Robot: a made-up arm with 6 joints.
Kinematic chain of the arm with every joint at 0, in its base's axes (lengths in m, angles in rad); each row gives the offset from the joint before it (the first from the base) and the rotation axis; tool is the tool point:
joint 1: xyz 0 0 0.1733 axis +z
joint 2: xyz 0 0.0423 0 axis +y
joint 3: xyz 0 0 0.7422 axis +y
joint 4: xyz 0 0 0.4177 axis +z
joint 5: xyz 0 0 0 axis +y
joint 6: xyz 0 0 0.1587 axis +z
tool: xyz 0 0 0
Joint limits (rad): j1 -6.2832..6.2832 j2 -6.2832..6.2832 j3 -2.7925..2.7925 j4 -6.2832..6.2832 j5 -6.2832..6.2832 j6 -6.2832..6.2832
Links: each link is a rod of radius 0.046 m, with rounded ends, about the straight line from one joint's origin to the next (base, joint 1, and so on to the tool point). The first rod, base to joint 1, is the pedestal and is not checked.
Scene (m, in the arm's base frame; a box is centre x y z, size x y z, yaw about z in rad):
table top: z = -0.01
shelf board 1: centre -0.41 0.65 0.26 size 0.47 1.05 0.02 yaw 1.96
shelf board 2: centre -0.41 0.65 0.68 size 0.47 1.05 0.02 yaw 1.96
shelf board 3: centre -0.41 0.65 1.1 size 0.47 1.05 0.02 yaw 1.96
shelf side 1: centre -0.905 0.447 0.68 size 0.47 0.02 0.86 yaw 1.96
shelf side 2: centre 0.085 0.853 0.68 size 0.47 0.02 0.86 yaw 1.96
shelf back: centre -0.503 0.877 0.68 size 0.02 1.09 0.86 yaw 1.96
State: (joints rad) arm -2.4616 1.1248 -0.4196 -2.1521 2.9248 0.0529
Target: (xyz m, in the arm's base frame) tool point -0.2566 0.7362 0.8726
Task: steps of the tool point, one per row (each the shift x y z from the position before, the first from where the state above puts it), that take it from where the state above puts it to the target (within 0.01 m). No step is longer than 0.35 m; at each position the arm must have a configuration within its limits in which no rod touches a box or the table.
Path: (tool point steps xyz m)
1: 0.2458 0.0501 0.2058
2: 0.2144 0.1661 0.1239
3: 0.1280 0.2404 0.0310
4: 0.0174 0.2508 -0.0594
5: -0.0804 0.1965 -0.1344
6: -0.0353 0.1055 0.0189
7: -0.0372 0.0970 0.0063
8: -0.0382 0.0862 -0.0064
9: -0.0378 0.0734 -0.0188

